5 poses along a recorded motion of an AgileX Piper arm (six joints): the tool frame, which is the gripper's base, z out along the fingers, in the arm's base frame.
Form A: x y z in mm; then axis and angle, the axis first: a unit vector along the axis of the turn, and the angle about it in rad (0 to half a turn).
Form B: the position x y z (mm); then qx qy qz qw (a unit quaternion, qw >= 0). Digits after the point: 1 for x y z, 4 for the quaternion.
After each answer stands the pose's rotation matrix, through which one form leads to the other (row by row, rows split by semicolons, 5 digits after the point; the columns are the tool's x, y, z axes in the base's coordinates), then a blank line. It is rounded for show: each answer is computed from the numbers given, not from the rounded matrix.
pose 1, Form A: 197.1, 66.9, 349.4, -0.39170, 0.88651, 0.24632, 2.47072
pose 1, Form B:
197.1, 66.9, 349.4, -0.3699, 0.8371, 0.2326, 0.3292
-0.50967 -0.77236 0.37906; -0.46611 0.61820 0.63291; -0.72317 0.14590 -0.67508

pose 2, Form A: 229.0, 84.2, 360.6, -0.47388, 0.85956, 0.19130, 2.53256
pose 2, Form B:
229.0, 84.2, 360.6, -0.4521, 0.8200, 0.1825, 0.2998
-0.41145 -0.85086 0.32672; -0.63198 0.52464 0.57040; -0.65674 0.02821 -0.75359

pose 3, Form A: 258.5, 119.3, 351.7, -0.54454, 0.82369, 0.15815, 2.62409
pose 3, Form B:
258.5, 119.3, 351.7, -0.5264, 0.7963, 0.1529, 0.2559
-0.31484 -0.91657 0.24653; -0.76009 0.39903 0.51287; -0.56845 -0.02591 -0.82231

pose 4, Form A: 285.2, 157.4, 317.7, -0.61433, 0.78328, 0.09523, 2.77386
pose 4, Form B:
285.2, 157.4, 317.7, -0.6040, 0.7701, 0.0936, 0.1828
-0.20357 -0.96445 0.16850; -0.89598 0.25290 0.36505; -0.39468 -0.07666 -0.91561

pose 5, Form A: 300.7, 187.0, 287.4, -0.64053, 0.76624, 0.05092, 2.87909
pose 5, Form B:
300.7, 187.0, 287.4, -0.6350, 0.7597, 0.0505, 0.1309
-0.15924 -0.97800 0.13472; -0.95158 0.18840 0.24291; -0.26295 -0.08952 -0.96065

